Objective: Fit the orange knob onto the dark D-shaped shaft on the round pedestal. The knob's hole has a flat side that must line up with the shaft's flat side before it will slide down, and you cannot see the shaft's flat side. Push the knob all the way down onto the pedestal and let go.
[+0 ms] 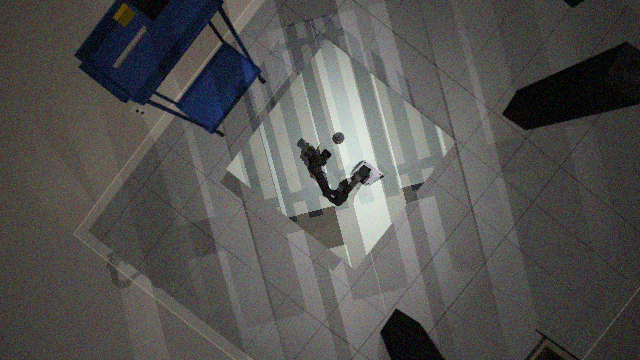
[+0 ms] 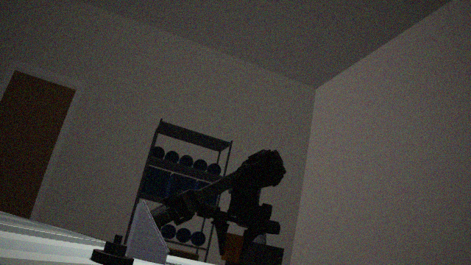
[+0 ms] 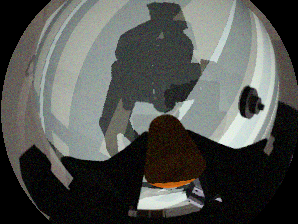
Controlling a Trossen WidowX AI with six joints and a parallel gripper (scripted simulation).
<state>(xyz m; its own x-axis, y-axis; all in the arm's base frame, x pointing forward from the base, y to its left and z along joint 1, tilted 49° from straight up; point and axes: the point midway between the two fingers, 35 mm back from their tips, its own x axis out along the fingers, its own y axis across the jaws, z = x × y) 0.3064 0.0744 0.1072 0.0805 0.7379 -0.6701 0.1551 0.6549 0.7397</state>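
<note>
My gripper tip is 2 cm past the dark round pedestal, 25 cm to the left of it and 3 cm above it. From my gripper tip the other things lie so: orange knob 2 cm above.
</note>
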